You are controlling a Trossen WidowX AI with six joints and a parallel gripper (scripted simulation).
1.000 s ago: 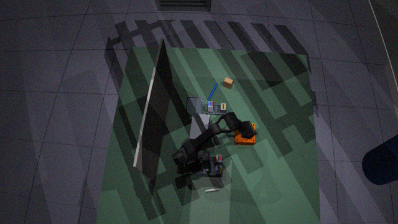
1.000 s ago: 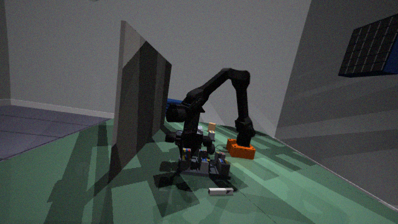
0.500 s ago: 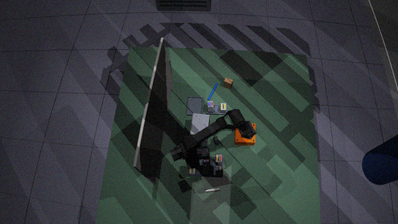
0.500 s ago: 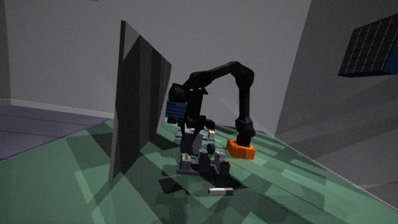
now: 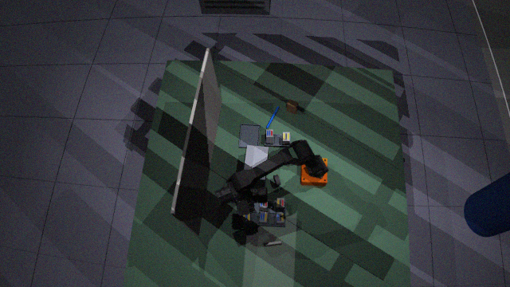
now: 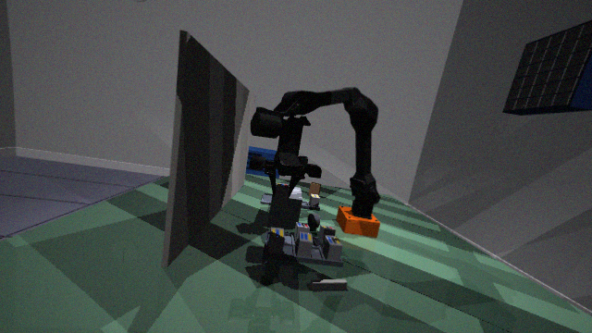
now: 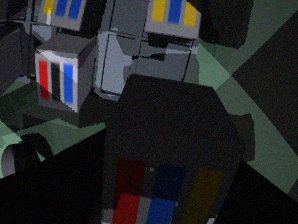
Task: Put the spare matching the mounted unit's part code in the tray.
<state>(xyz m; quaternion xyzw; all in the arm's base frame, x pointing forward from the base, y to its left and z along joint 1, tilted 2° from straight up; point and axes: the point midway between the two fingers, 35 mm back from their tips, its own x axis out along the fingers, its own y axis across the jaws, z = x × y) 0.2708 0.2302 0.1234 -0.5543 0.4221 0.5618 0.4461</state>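
Now: gripper tip 36 cm to the left of the dark grey tray, 13 cm above it and 8 cm short of it. From my gripper tip the other things lie so: white bar 15 cm behind, 13 cm to the left, 12 cm below; black cylinder 16 cm to the right, 11 cm below, 10 cm behind; grey mounted unit 18 cm to the right, 8 cm below, 1 cm ahead.
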